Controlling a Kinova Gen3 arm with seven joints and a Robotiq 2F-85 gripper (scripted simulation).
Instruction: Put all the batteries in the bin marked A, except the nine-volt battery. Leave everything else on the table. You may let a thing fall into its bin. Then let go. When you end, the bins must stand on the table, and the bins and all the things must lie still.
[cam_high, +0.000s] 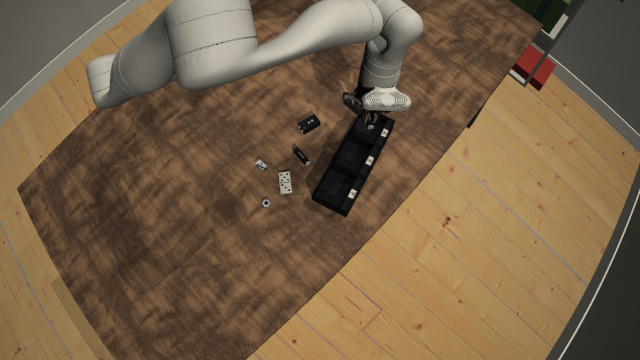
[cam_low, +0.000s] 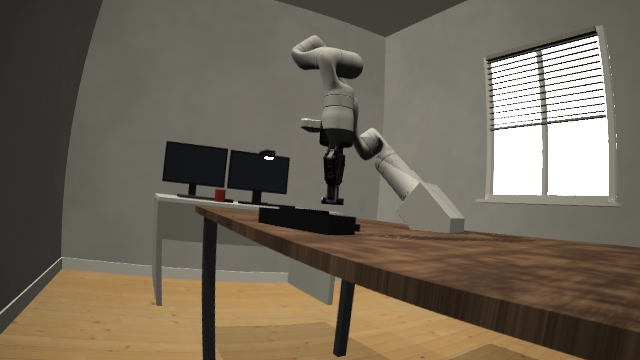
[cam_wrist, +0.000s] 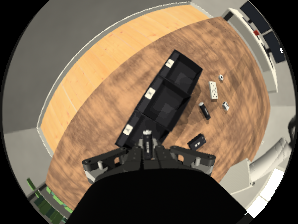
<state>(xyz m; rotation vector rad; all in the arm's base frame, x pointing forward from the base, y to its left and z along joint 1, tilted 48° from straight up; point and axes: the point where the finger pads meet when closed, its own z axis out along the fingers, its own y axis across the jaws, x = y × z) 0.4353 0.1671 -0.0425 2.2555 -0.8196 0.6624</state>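
Now: hand 220 mm to the left of the white domino, 80 mm above it and 60 mm past it. From my hand the other things lie so: metal nut: 280 mm to the right, 80 mm below, 60 mm behind; then black nine-volt battery: 120 mm behind, 80 mm to the right, 80 mm below; then grey metal piece: 220 mm to the right, 130 mm behind, 80 mm below.
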